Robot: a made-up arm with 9 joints. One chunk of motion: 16 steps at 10 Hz.
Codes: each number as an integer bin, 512 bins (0 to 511) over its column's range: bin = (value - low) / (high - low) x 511, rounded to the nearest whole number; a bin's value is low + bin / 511 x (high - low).
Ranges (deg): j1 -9..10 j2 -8..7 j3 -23..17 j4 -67..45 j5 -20..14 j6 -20..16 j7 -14..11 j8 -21..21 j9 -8..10
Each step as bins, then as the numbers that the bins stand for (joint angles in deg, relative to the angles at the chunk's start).
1 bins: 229 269 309 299 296 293 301 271 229
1 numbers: -0.49 -0.10 1.19 -1.47 -0.31 0.64 0.73 1.27 0.07
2 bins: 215 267 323 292 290 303 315 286 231
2 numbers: -1.01 -0.16 2.28 -3.00 -0.70 1.35 1.41 2.51 0.14
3 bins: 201 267 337 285 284 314 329 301 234
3 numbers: -1.53 -0.16 3.38 -4.53 -1.10 2.12 2.10 3.74 0.24
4 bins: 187 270 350 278 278 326 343 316 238
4 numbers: -2.05 -0.07 4.40 -6.07 -1.50 2.97 2.78 4.97 0.38
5 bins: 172 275 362 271 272 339 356 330 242
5 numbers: -2.60 0.07 5.34 -7.60 -1.90 3.88 3.42 6.12 0.52
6 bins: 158 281 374 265 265 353 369 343 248
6 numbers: -3.13 0.25 6.28 -8.92 -2.37 4.87 4.05 7.19 0.74
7 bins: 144 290 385 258 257 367 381 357 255
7 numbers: -3.65 0.51 7.14 -10.45 -2.90 5.86 4.64 8.34 0.98
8 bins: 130 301 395 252 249 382 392 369 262
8 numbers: -4.17 0.84 7.92 -11.77 -3.43 6.91 5.18 9.33 1.23
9 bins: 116 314 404 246 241 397 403 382 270
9 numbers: -4.69 1.22 8.62 -13.08 -3.96 7.97 5.72 10.40 1.51
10 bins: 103 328 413 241 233 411 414 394 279
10 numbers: -5.17 1.63 9.33 -14.18 -4.50 8.95 6.25 11.38 1.83
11 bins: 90 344 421 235 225 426 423 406 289
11 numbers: -5.65 2.10 9.95 -15.49 -5.03 10.01 6.69 12.37 2.18
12 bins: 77 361 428 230 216 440 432 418 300
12 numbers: -6.14 2.60 10.50 -16.59 -5.63 11.00 7.14 13.36 2.57
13 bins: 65 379 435 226 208 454 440 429 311
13 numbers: -6.58 3.13 11.05 -17.47 -6.16 11.98 7.53 14.26 2.95
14 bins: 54 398 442 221 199 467 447 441 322
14 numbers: -6.99 3.68 11.60 -18.56 -6.76 12.90 7.87 15.25 3.34
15 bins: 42 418 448 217 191 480 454 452 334
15 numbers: -7.44 4.27 12.07 -19.44 -7.29 13.82 8.21 16.15 3.77
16 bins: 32 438 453 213 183 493 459 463 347
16 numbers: -7.81 4.86 12.46 -20.32 -7.82 14.73 8.46 17.05 4.22
